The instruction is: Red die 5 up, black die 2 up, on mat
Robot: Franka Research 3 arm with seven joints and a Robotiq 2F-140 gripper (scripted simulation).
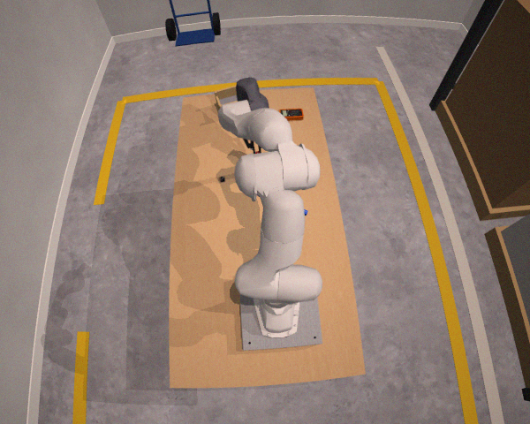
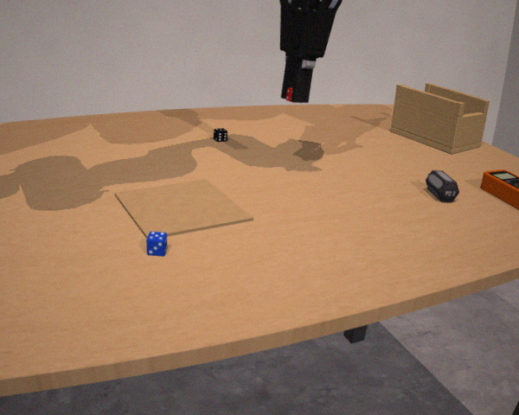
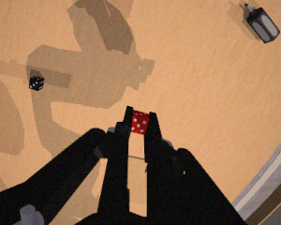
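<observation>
Now: hand 200 mm past the thin tan mat, 150 mm above it and 90 mm to the left of it. Also, from my hand: dark grey device 200 mm ahead, 140 mm to the right, 130 mm below; then red die 20 mm below; then black die 180 mm to the left, 140 mm below, 50 mm behind.
</observation>
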